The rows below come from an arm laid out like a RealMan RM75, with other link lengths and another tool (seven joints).
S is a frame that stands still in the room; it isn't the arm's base.
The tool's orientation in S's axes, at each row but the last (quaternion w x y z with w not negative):
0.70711 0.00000 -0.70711 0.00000
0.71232 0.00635 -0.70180 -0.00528
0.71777 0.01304 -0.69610 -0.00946
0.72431 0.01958 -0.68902 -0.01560
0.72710 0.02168 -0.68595 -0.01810
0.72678 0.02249 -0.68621 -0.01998
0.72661 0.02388 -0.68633 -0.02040
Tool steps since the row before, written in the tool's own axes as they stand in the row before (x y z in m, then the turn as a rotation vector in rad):
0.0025 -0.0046 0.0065 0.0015 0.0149 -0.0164
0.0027 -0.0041 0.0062 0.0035 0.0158 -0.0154
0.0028 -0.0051 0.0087 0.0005 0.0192 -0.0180
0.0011 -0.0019 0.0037 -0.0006 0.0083 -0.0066
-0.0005 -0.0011 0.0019 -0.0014 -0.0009 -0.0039
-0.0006 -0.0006 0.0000 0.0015 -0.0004 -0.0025
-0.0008 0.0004 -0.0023 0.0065 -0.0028 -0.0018
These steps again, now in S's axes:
-0.0065 -0.0046 0.0025 0.0164 0.0149 0.0015
-0.0062 -0.0042 0.0027 0.0154 0.0158 0.0035
-0.0086 -0.0052 0.0029 0.0179 0.0193 0.0006
-0.0036 -0.0020 0.0012 0.0065 0.0084 -0.0005
-0.0019 -0.0011 -0.0005 0.0038 -0.0008 -0.0017
0.0000 -0.0006 -0.0006 0.0026 -0.0005 0.0013
0.0022 0.0005 -0.0009 0.0022 -0.0032 0.0062

